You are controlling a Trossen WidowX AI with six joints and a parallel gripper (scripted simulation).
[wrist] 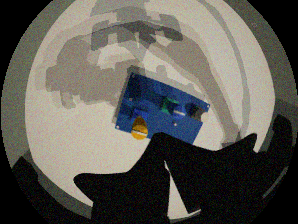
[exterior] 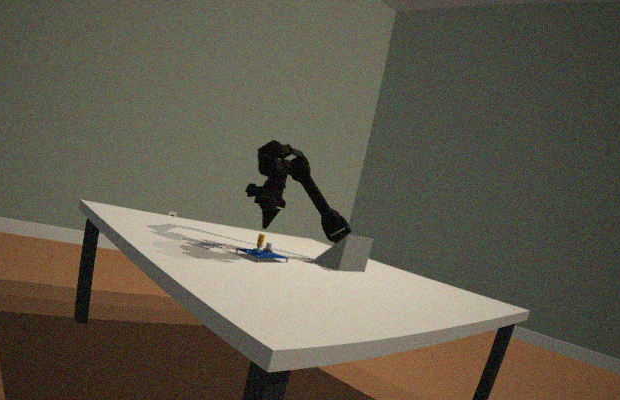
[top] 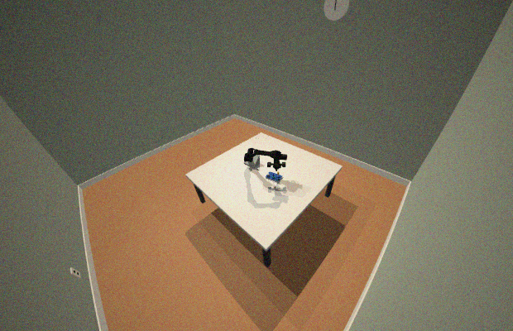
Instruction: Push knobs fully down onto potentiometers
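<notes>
Right now my gripper tip is 10 mm short of the yellow knob, 10 mm to the right of it and 30 mm above it.
</notes>
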